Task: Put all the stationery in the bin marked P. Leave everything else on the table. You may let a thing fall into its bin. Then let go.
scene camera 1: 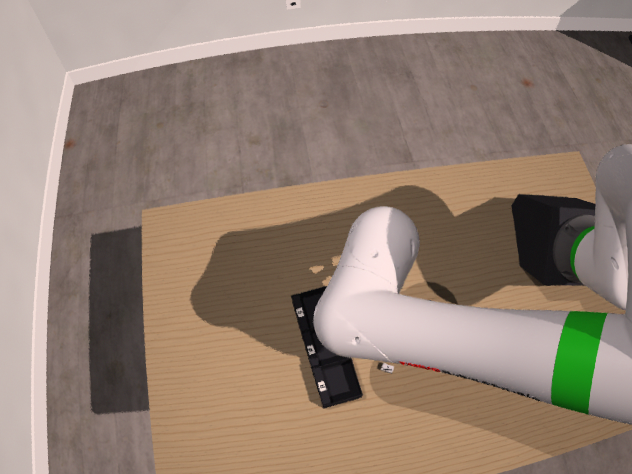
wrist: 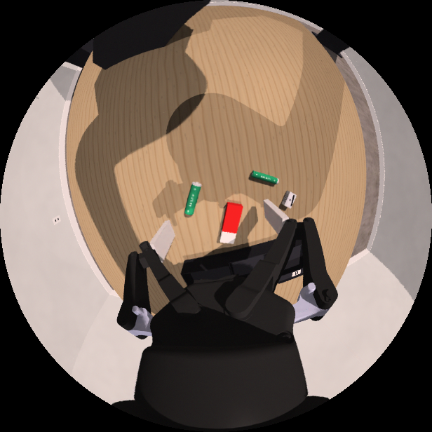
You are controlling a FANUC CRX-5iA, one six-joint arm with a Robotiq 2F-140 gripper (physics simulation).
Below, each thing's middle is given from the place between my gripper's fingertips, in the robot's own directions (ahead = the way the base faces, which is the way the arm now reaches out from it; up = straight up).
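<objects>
Relative to the black three-bin tray (scene camera 1: 335, 376), my hand is 70 mm to the right of it and 100 mm short of it.
</objects>
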